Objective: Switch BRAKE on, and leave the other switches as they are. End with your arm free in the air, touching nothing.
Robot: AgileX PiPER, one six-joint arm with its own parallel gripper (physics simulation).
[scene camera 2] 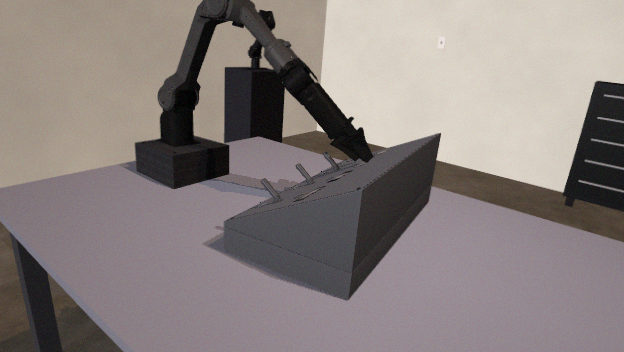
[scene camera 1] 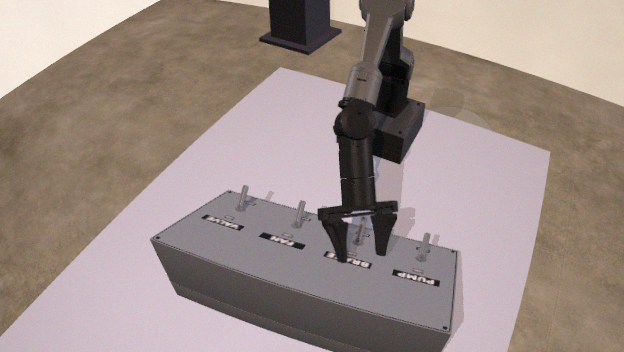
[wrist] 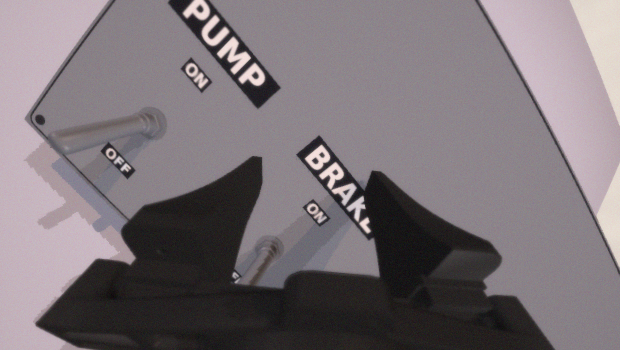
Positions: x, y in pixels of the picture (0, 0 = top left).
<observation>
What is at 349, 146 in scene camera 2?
The gripper.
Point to a grey sloped switch box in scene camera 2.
At 330, 232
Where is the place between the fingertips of the gripper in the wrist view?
315, 176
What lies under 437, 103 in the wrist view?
A grey sloped switch box.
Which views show the gripper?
Scene camera 2, scene camera 1 and the wrist view: all of them.
</observation>
